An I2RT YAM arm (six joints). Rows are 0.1 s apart.
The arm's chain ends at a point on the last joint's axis. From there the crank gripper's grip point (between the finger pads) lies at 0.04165 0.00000 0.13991 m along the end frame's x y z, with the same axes.
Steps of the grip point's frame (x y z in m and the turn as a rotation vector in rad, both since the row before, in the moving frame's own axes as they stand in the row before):
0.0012, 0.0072, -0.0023, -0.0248, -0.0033, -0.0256
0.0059, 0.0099, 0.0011, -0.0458, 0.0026, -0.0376
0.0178, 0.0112, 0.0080, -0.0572, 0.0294, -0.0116
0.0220, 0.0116, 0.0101, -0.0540, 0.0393, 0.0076
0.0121, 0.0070, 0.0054, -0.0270, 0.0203, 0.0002
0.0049, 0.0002, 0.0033, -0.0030, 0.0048, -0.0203
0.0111, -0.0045, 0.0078, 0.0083, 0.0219, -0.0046
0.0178, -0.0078, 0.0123, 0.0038, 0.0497, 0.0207
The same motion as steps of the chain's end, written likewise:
0.0016, 0.0048, -0.0024, -0.0248, -0.0033, -0.0256
0.0054, 0.0051, 0.0013, -0.0458, 0.0026, -0.0376
0.0137, 0.0037, 0.0095, -0.0572, 0.0294, -0.0116
0.0166, 0.0038, 0.0121, -0.0540, 0.0393, 0.0076
0.0093, 0.0032, 0.0063, -0.0270, 0.0203, 0.0002
0.0042, 0.0006, 0.0035, -0.0030, 0.0048, -0.0203
0.0080, -0.0031, 0.0088, 0.0083, 0.0219, -0.0046
0.0109, -0.0082, 0.0145, 0.0038, 0.0497, 0.0207

